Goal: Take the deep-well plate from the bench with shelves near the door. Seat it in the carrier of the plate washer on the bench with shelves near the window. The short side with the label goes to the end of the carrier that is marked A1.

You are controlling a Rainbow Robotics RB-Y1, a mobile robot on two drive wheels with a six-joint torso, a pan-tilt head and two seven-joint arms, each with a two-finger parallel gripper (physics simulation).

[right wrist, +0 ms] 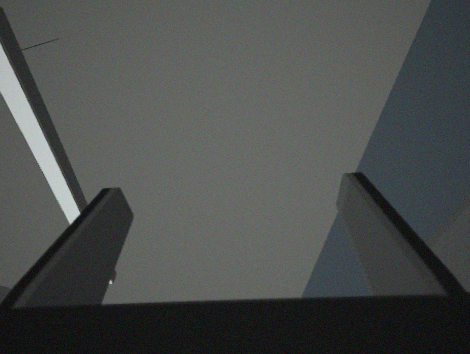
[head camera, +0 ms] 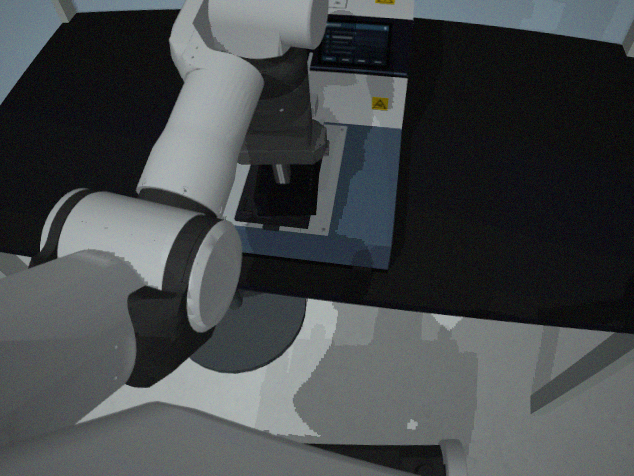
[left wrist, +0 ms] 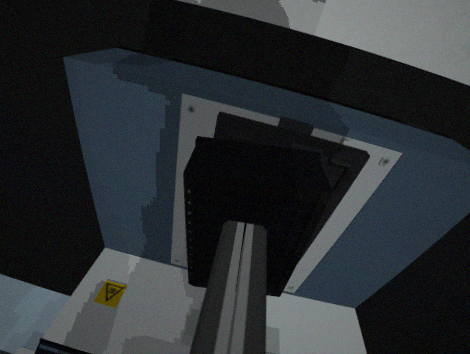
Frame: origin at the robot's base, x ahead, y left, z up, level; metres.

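Seen in the pictures: left gripper, fingertip midpoint: (head camera: 283, 178) (left wrist: 243, 236); right gripper, fingertip midpoint: (right wrist: 230, 195).
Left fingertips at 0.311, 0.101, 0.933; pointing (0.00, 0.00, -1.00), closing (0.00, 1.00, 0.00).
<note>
Pixels of each thing's middle, then the offset from my left fingertips to it, as dx, dy, dz. "spot": a spot on its surface instead. Level surfaces: height alone.
- black deep-well plate, body centre: (left wrist: 244, 228) (head camera: 288, 172) +0.052, +0.002, -0.052
- dark carrier, surface spot: (left wrist: 250, 128) (head camera: 291, 222) spot: -0.021, -0.005, -0.076
- black bench top, surface height: dz -0.171
- white housing, surface spot: (left wrist: 155, 295) spot: +0.192, -0.089, -0.048
The black deep-well plate (head camera: 294, 199) (left wrist: 250, 180) lies over the dark carrier (head camera: 299, 222) (left wrist: 250, 128) of the plate washer (head camera: 368, 204) (left wrist: 125, 150). Strips of the carrier show past the plate along its near end and one long side. I cannot tell whether the plate sits fully down. Its label and the A1 mark cannot be made out. My left gripper (head camera: 282, 182) (left wrist: 243, 236) is shut and empty, with its fingertips over the plate; whether they touch it is unclear. My right gripper (right wrist: 230, 195) is open and empty, with ceiling behind it.
The washer stands on a black bench top (head camera: 512, 179) (left wrist: 30, 150), with its screen (head camera: 355, 43) and white housing (head camera: 358, 92) (left wrist: 155, 295) behind the carrier. A round dark grey disc (head camera: 256, 333) shows below the bench's near edge. A ceiling light (right wrist: 37, 135) shows in the right wrist view.
</note>
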